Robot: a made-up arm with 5 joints. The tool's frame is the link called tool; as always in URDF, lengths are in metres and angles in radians. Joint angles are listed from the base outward.
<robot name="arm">
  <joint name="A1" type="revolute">
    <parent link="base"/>
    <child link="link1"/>
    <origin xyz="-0.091 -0.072 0.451" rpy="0 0 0"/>
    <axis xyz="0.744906 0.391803 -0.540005"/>
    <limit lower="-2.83" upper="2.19"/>
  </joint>
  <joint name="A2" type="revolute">
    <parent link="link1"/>
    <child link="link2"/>
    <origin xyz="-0.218 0.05 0.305" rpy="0 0 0"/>
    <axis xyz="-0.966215 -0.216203 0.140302"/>
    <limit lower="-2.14" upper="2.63"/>
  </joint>
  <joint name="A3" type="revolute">
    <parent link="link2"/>
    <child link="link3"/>
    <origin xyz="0.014 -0.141 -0.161" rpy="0 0 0"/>
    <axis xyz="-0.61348 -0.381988 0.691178"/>
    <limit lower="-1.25" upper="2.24"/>
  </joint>
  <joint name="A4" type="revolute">
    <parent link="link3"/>
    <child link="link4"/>
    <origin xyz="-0.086 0.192 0.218" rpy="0 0 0"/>
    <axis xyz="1 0 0"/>
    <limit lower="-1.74" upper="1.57"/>
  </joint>
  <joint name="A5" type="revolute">
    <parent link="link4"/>
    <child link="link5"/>
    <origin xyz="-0.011 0.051 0.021" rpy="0 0 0"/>
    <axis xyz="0 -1 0"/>
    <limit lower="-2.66" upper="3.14"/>
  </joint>
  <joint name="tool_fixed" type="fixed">
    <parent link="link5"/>
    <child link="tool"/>
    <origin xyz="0.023 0.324 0.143" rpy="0 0 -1.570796"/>
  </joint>
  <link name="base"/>
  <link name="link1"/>
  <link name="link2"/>
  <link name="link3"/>
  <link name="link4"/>
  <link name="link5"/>
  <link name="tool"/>
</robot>
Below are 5 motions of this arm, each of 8 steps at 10 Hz.
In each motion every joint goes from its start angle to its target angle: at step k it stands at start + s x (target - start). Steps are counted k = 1, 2, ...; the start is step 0. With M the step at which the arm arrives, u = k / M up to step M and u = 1 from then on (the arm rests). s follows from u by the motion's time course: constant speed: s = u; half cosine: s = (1 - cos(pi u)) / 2; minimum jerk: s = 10 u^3 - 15 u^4 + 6 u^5.
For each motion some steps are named. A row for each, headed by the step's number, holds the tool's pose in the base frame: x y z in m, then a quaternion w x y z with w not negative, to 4 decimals.
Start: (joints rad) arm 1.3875 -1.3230 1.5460 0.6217 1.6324
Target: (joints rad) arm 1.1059 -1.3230 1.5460 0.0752 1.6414
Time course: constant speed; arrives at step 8
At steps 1, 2, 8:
1: -0.4058 0.0489 1.4269 0.2996 -0.6549 0.2985 0.6263
2: -0.4034 0.0865 1.4207 0.2654 -0.6565 0.3219 0.6285
8: -0.4062 0.3056 1.3217 0.0646 -0.6451 0.4647 0.6031

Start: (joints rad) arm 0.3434 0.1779 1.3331 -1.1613 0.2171
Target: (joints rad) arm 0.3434 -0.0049 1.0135 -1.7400 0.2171
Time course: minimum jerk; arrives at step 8
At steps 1, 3, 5, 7, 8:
1: -0.5692 -0.0596 0.2214 0.5429 -0.2189 -0.8002 -0.1305
3: -0.5295 -0.0382 0.2383 0.5059 -0.2484 -0.8108 -0.1578
5: -0.4691 -0.0216 0.2759 0.4458 -0.3090 -0.8169 -0.1959
7: -0.4408 -0.0231 0.3005 0.4144 -0.3480 -0.8138 -0.2117
8: -0.4392 -0.0234 0.3021 0.4126 -0.3505 -0.8135 -0.2125

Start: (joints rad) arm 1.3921 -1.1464 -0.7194 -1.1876 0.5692
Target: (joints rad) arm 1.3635 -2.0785 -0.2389 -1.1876 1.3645
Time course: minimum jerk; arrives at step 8
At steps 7, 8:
7: -0.1441 -0.6041 0.9418 0.1908 -0.3914 -0.3592 0.8254
8: -0.1474 -0.6049 0.9431 0.1980 -0.3908 -0.3538 0.8264

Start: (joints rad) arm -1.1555 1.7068 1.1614 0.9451 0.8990
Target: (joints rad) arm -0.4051 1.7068 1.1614 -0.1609 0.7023
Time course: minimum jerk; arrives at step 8
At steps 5, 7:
5: -0.6292 -0.6432 0.6959 0.4723 -0.4599 -0.5697 0.4908
7: -0.5878 -0.6572 0.7196 0.4324 -0.4507 -0.5827 0.5200

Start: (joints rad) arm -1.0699 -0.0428 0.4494 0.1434 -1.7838
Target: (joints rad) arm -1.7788 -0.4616 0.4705 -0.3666 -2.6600
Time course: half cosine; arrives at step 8
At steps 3, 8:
3: -0.6258 -0.0398 0.0837 0.2726 -0.7834 -0.1270 -0.5440
8: -0.4754 -0.3624 0.0517 0.0287 0.7286 0.1645 0.6643

